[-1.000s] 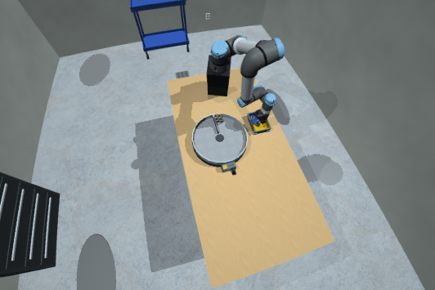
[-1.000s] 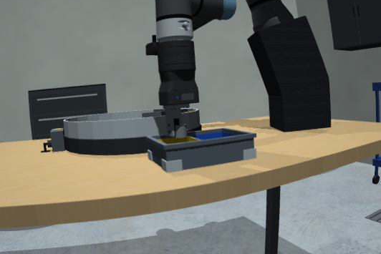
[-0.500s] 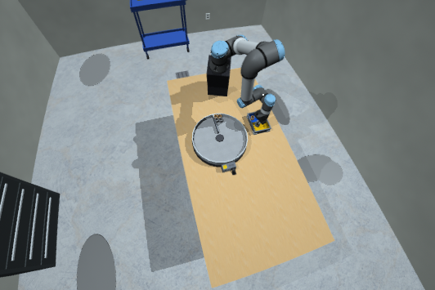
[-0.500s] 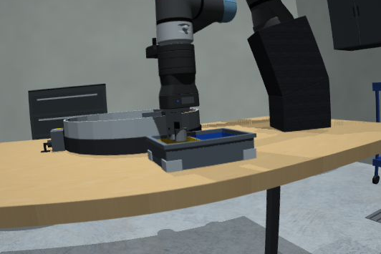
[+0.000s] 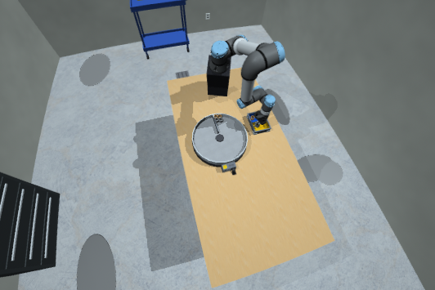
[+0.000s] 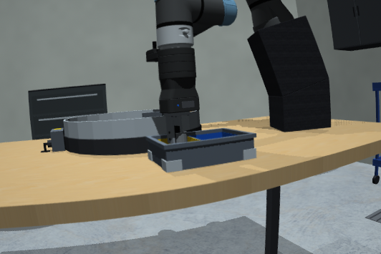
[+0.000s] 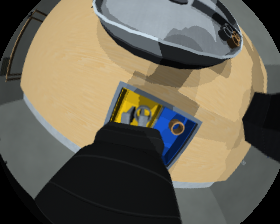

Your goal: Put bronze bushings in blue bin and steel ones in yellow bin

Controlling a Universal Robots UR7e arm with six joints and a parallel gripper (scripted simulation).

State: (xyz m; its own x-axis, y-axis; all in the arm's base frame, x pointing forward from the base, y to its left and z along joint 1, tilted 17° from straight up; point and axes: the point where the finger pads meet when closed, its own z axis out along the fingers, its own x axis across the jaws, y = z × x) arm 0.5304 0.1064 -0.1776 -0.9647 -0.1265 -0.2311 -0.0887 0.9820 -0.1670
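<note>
The grey two-part tray is 30 mm behind my hand, 40 mm to the left of it and 30 mm below it. From my hand the other things lie so: round grey turntable 20 mm behind, 330 mm to the right.
</note>
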